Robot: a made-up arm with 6 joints.
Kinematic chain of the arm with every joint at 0, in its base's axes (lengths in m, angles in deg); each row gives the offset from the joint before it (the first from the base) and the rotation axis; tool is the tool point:
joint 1: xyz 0 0 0.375 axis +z
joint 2: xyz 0.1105 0 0 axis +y
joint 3: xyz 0 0 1.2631 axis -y
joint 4: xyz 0 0 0.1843 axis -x
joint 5: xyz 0.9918 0 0 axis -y
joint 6: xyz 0.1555 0 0 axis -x
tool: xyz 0 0 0
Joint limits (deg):
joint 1: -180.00..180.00
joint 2: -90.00..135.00
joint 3: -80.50..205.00
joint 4: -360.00..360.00
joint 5: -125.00..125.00
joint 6: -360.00..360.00
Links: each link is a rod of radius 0.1 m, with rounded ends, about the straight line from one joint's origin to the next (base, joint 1, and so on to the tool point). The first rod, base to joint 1, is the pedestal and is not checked.
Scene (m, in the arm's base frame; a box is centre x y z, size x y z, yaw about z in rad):
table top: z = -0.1
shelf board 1: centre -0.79 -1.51 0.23 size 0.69 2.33 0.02 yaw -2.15
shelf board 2: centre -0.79 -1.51 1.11 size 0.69 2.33 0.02 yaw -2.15
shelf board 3: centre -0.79 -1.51 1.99 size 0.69 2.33 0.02 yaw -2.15
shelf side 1: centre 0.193 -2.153 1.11 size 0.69 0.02 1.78 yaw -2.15
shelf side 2: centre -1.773 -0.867 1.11 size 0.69 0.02 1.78 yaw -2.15
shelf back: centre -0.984 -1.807 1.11 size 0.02 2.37 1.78 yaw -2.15
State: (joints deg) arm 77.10 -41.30 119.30 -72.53 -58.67 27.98
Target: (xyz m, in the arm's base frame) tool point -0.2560 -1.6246 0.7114
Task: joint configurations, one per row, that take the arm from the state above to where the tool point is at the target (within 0.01 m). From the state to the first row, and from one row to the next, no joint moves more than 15 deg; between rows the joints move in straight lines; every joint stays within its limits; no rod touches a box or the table.
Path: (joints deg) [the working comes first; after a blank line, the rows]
Joints at the target: 85.79 -42.70 162.65 -76.88 -63.82 27.98
Straight joint move there: touches shelf board 2.

1: 80.78 -32.38 132.20 -73.68 -60.95 27.98
2: 84.46 -23.45 145.11 -74.83 -63.23 27.98
3: 88.15 -14.53 158.01 -75.98 -65.51 27.98
4: 91.83 -5.60 170.92 -77.13 -67.78 27.98
5: 95.41 -16.05 182.04 -78.50 -67.51 27.98
6: 98.98 -26.50 193.17 -79.88 -67.24 27.98
7: 94.58 -31.90 182.99 -78.88 -66.10 27.98
8: 90.18 -37.30 172.82 -77.88 -64.96 27.98
9: 85.79 -42.70 162.65 -76.88 -63.82 27.98

